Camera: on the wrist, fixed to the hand. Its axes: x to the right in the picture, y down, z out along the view.
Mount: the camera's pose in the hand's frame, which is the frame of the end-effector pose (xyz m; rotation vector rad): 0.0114 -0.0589 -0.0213 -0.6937 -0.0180 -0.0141
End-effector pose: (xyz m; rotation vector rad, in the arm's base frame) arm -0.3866 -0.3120 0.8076 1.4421 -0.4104 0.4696
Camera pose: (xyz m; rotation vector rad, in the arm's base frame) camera -0.3455 -0.2941 0.7623 0.7764 -0.5145 0.2608
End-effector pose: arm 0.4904 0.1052 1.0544 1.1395 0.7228 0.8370
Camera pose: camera 0.4898 0.1137 0.9913 0.5161 0.3698 0.9612
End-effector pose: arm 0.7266 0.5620 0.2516 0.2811 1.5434 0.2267
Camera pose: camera 0.7036 0.5106 0.2219 -0.2747 1.3583 0.7223
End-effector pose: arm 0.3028 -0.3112 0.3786 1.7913 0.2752 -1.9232
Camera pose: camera 0.2930 -0.2532 0.3543 1.3018 0.8327 -1.5724
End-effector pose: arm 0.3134 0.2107 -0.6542 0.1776 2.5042 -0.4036
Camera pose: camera 0.2800 0.1624 -0.6297 -0.1199 2.4712 0.4619
